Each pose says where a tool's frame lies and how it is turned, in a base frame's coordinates. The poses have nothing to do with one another.
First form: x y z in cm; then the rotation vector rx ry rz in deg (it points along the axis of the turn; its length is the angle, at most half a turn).
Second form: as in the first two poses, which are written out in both.
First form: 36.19 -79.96 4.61 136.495 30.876 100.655
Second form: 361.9 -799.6 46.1 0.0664 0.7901 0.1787 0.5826
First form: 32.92 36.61 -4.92 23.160 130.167 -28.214
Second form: 329.2 366.1 -49.2 0.3812 0.1584 0.8902 -0.1929
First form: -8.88 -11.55 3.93 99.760 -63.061 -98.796
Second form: -88.8 -115.5 39.3 0.2257 0.6314 -0.3991 -0.6253
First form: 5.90 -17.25 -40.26 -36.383 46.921 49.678
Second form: 59.0 -172.5 -402.6 0.7803 -0.2939 0.3790 0.4013
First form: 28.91 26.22 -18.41 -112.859 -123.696 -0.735
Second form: 289.1 262.2 -184.1 0.1093 -0.6700 -0.7343 -0.0044
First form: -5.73 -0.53 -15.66 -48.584 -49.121 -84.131
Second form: -57.3 -5.3 -156.6 0.5817 -0.3630 -0.3670 -0.6286
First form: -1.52 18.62 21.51 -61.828 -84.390 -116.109
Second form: -15.2 186.2 215.1 0.2055 -0.3872 -0.5284 -0.7271
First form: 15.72 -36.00 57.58 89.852 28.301 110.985
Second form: 157.2 -360.0 575.8 0.2959 0.5896 0.1857 0.7282
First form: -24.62 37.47 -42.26 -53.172 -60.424 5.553
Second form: -246.2 374.7 -422.6 0.7622 -0.4266 -0.4848 0.0446
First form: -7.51 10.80 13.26 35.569 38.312 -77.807
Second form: -75.1 108.0 132.6 0.6837 0.2769 0.2983 -0.6058
